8 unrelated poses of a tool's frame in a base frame.
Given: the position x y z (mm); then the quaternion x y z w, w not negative.
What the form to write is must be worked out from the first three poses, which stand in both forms.
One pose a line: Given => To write
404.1, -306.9, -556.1, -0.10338, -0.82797, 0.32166, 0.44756 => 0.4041, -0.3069, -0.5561, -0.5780, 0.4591, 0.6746, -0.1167, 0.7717, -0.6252
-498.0, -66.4, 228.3, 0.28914, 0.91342, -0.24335, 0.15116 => -0.4980, -0.0664, 0.2283, -0.7871, 0.4546, -0.4169, 0.6018, 0.7144, -0.3571
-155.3, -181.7, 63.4, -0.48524, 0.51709, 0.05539, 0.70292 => -0.1553, -0.1817, 0.0634, 0.4591, -0.4240, -0.7807, -0.5797, 0.5230, -0.6249
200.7, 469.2, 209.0, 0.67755, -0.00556, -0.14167, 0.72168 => 0.2007, 0.4692, 0.2090, 0.9598, -0.2120, -0.1840, 0.1969, 0.0417, 0.9795
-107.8, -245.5, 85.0, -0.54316, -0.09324, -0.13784, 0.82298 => -0.1078, -0.2455, 0.0850, 0.9446, -0.1256, 0.3032, 0.3282, 0.3720, -0.8683
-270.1, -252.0, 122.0, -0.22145, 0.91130, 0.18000, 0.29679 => -0.2701, -0.2520, 0.1220, -0.7257, -0.2968, -0.6207, -0.5105, 0.8371, 0.1966
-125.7, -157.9, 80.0, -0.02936, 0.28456, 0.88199, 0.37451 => -0.1257, -0.1579, 0.0800, -0.7178, 0.6439, -0.2649, -0.6773, -0.5575, 0.4800
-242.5, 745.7, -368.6, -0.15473, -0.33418, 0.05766, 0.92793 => -0.2425, 0.7457, -0.3686, 0.7700, 0.2104, 0.6023, -0.0036, 0.9455, -0.3257
